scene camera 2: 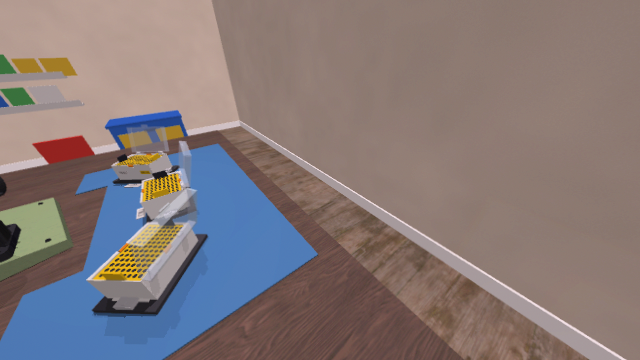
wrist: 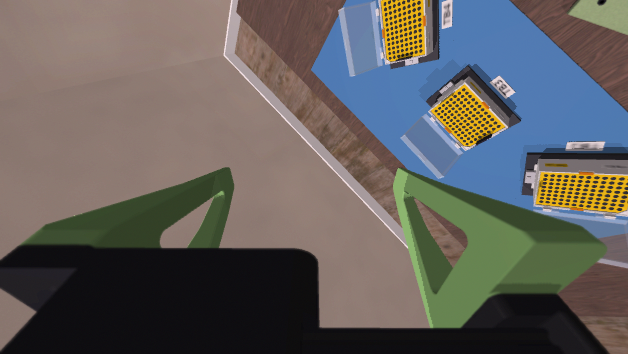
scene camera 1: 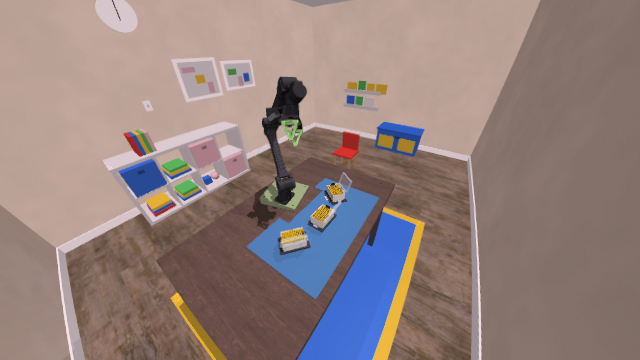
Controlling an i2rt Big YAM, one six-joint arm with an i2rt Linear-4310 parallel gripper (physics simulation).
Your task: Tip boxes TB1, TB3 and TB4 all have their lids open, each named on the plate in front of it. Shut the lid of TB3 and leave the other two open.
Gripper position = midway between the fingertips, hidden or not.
Observation:
In view: my gripper (wrist: 313, 176) and a blue mat (scene camera 2: 251, 246).
The blue mat is seen too in the wrist view (wrist: 557, 102).

